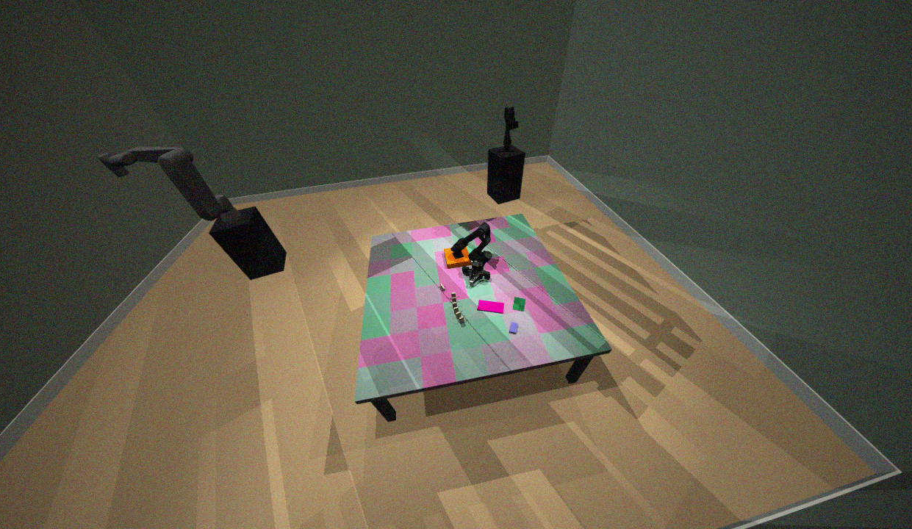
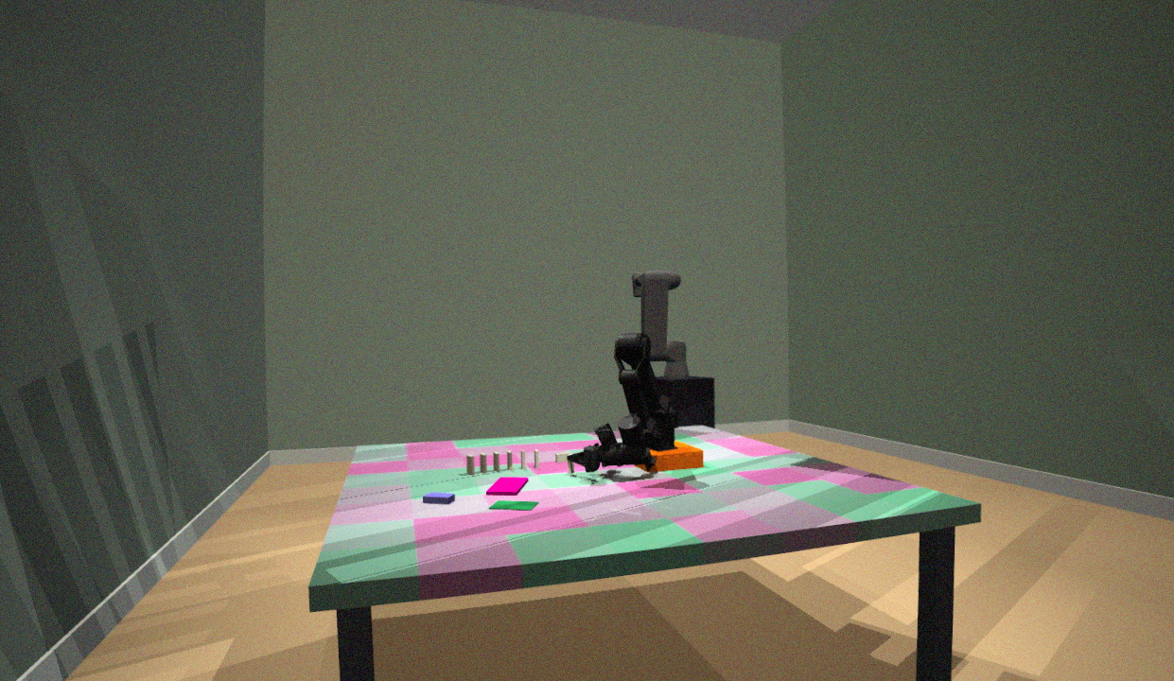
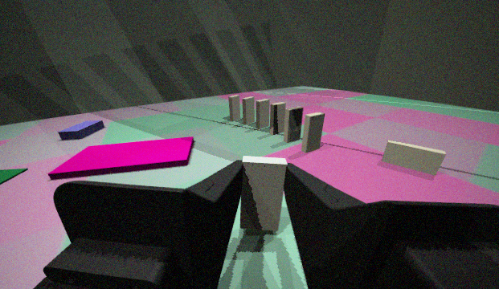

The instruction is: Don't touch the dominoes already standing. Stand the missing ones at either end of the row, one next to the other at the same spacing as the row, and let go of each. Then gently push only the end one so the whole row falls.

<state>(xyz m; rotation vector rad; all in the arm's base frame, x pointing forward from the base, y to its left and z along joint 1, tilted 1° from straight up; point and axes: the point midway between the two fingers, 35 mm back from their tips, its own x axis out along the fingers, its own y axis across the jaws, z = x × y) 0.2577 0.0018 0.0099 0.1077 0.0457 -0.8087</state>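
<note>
The magenta slab lies 19 cm ahead of my gripper tip, 4 cm to the left of it and 4 cm below it. From my gripper tip the other things lie so: purple block 37 cm ahead, 9 cm to the left, 4 cm below; then green flat piece 24 cm ahead, 21 cm to the left, 5 cm below.
</note>
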